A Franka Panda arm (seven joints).
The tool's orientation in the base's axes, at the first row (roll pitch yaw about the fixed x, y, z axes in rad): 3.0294, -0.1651, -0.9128
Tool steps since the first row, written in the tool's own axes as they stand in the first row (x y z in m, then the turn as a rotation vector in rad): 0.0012, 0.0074, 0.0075, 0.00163, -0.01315, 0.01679; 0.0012, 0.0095, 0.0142, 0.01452, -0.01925, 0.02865; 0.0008, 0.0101, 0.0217, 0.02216, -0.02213, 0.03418; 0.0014, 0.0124, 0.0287, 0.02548, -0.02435, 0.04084; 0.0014, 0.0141, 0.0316, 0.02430, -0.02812, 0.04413; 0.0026, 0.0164, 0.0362, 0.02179, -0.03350, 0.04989; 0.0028, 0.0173, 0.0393, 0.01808, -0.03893, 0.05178; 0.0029, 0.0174, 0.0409, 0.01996, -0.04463, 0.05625
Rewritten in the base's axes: -0.0051, -0.0068, -0.0063, 0.01166, 0.00321, -0.01764; -0.0067, -0.0094, -0.0127, 0.02443, -0.00558, -0.02782; -0.0073, -0.0109, -0.0200, 0.03140, -0.01093, -0.03231; -0.0087, -0.0141, -0.0265, 0.03525, -0.01352, -0.03853; -0.0100, -0.0157, -0.0292, 0.03758, -0.01101, -0.04237; -0.0111, -0.0189, -0.0332, 0.04042, -0.00700, -0.04902; -0.0117, -0.0202, -0.0362, 0.04254, -0.00126, -0.05208; -0.0117, -0.0207, -0.0377, 0.04827, -0.00023, -0.05678
